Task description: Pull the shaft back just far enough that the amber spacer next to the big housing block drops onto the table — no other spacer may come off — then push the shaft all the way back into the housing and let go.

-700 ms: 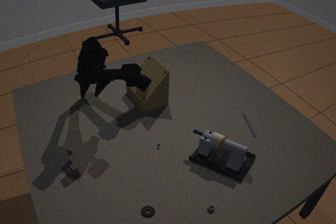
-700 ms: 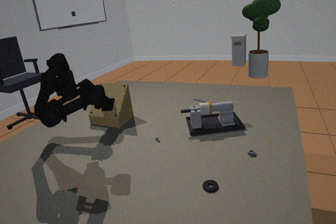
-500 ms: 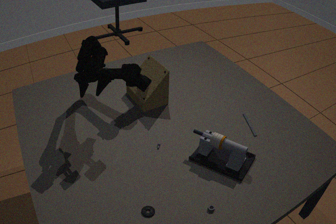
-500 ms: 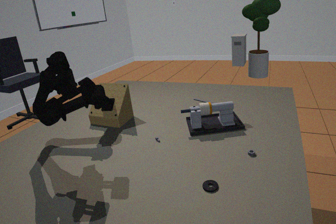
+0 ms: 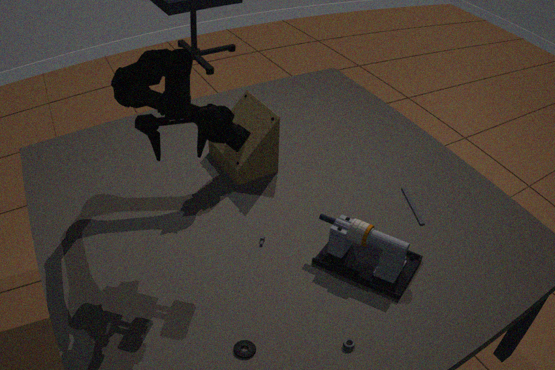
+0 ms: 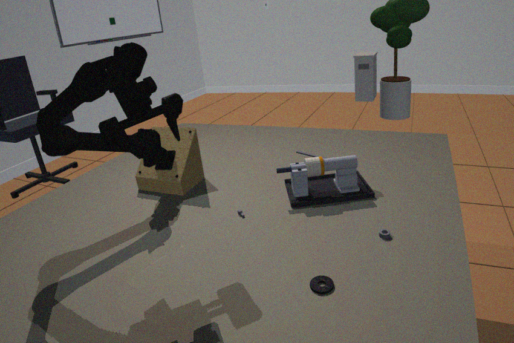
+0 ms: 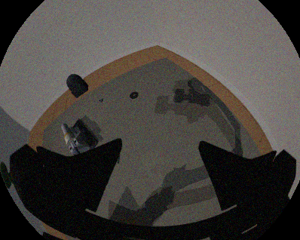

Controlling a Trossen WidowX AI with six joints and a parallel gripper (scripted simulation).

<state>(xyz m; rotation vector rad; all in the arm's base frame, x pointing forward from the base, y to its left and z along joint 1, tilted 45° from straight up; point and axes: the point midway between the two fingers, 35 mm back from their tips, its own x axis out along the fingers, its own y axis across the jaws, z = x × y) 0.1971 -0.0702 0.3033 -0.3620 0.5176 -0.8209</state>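
Right now my gripper tip is 240 mm short of the shaft, 300 mm to the right of it and 170 mm above it. Round my gripper tip: amber spacer (280 mm ahead, 310 mm to the left, 170 mm below); then cream spacer (260 mm ahead, 310 mm to the left, 170 mm below); then thin dark rod (210 mm ahead, 570 mm to the left, 250 mm below).
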